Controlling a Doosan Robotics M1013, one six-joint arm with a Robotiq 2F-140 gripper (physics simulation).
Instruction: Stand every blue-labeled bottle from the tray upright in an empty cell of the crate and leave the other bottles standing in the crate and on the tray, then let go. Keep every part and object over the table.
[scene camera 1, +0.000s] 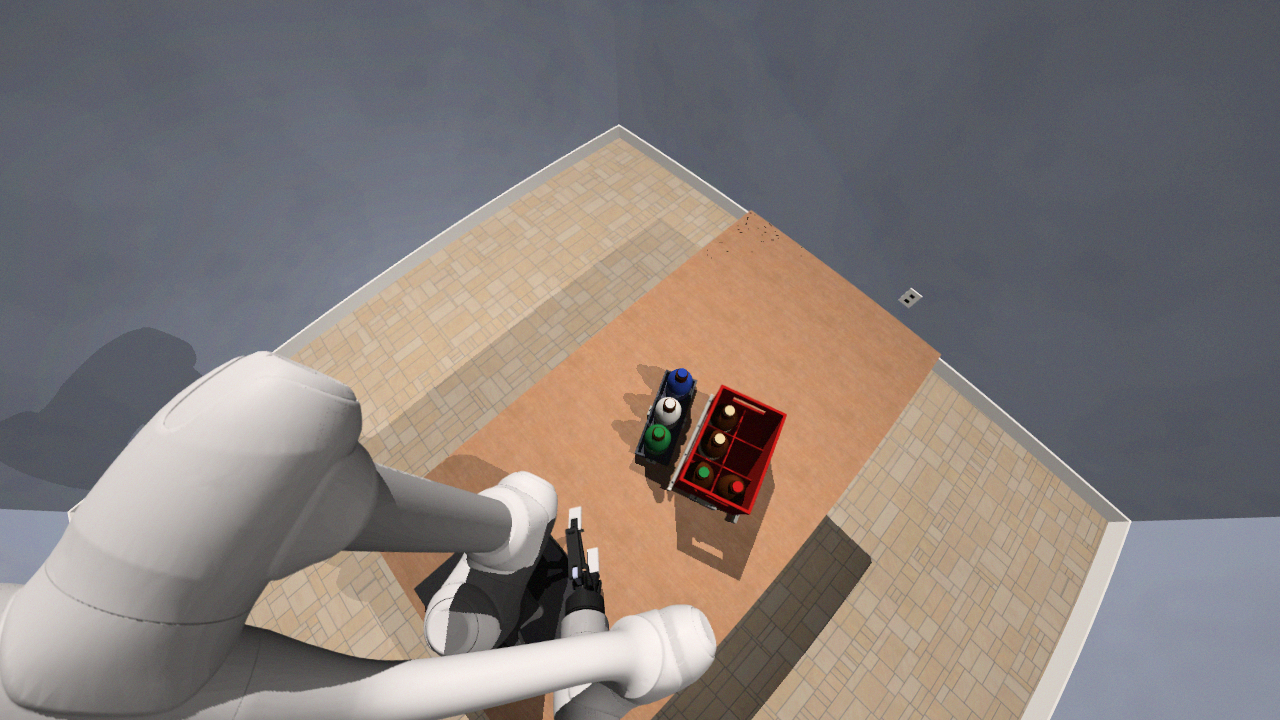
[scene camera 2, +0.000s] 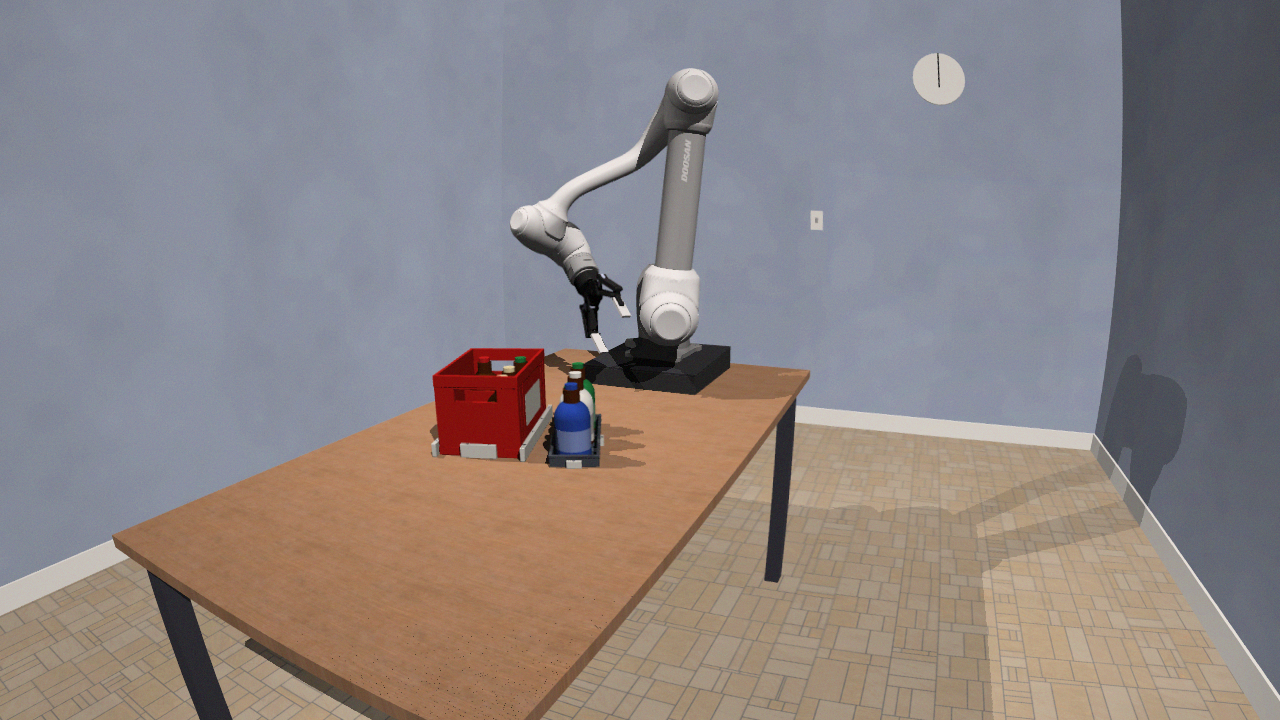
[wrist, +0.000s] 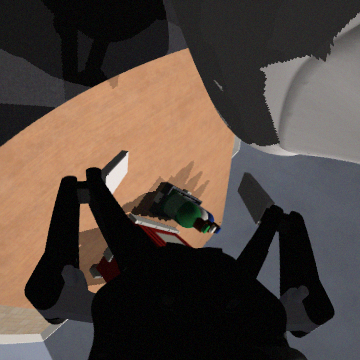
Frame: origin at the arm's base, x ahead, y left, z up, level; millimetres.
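Seen in the pictures: gripper, fingertip midpoint: (scene camera 1: 584, 529) (scene camera 2: 614, 335) (wrist: 185, 171); arm's base at its link origin: (scene camera 2: 664, 352).
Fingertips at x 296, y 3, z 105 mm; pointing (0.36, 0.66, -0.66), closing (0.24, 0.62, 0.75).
Offsets run from my fingertips to a thing's top centre. Level surfaces: height alone.
A blue bottle {160 mm left, 441 mm ahead, 8 mm down} (scene camera 1: 680, 383) (scene camera 2: 572, 426) stands upright in the dark tray (scene camera 1: 640, 459) (scene camera 2: 586, 462), at the end farthest from the robot base. A white bottle {115 mm left, 359 mm ahead, 8 mm down} (scene camera 1: 667, 411) stands in the middle, and a green bottle {74 mm left, 287 mm ahead, 8 mm down} (scene camera 1: 657, 438) (wrist: 187, 214) at the near end. The red crate {0 mm left, 404 mm ahead, 6 mm up} (scene camera 1: 768, 465) (scene camera 2: 478, 425) stands beside the tray. It holds several brown bottles: two with cream caps, one with a green cap {74 mm right, 309 mm ahead, 5 mm down} (scene camera 1: 703, 472) and one with a red cap {153 mm right, 351 mm ahead, 5 mm down} (scene camera 1: 735, 488). Two crate cells on the far right side look empty. My gripper (scene camera 1: 584, 533) (scene camera 2: 612, 331) (wrist: 185, 171) is open and empty, above the table near the base, apart from tray and crate.
Pale brackets sit on the table {169 mm down} (scene camera 1: 572, 402) (scene camera 2: 429, 537) along the crate's foot. The black robot base (scene camera 2: 662, 371) stands at the table's near end. My arm spans the lower left of scene camera 1's view. Walls stand around the table.
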